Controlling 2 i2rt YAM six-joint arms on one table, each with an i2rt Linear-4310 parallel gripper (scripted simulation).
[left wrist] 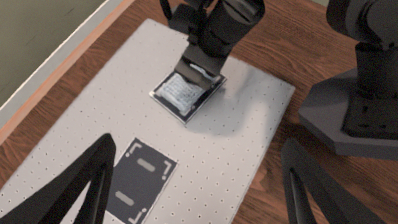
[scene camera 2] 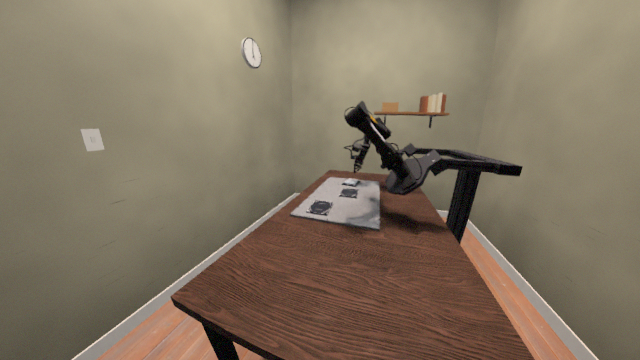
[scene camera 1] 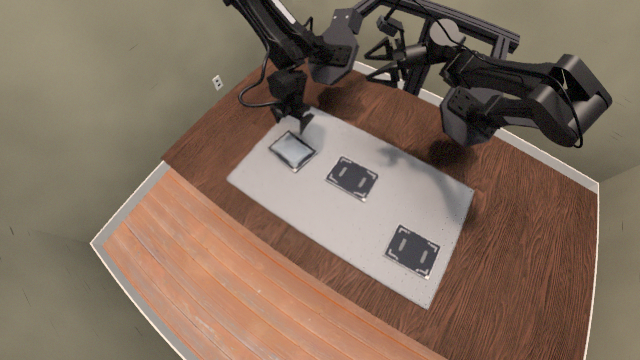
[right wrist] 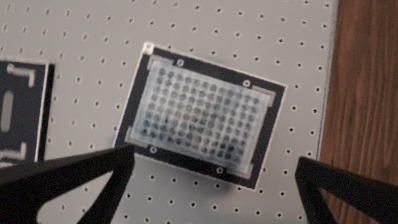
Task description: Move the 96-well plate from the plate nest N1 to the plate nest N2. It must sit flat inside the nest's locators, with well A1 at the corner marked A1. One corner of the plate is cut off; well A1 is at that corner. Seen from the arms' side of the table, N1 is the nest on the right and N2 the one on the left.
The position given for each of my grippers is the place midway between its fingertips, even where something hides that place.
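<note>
There is my left gripper (scene camera 1: 365, 67), which I also find in the left wrist view (left wrist: 198, 142). My right gripper (right wrist: 213, 160) appears in the left wrist view as well (left wrist: 197, 63). As for the things, I see a clear 96-well plate (right wrist: 204, 117), visible again in the left wrist view (left wrist: 183, 98), and then there are a plate nest (right wrist: 196, 64) and a plate nest (scene camera 1: 410, 256).
</note>
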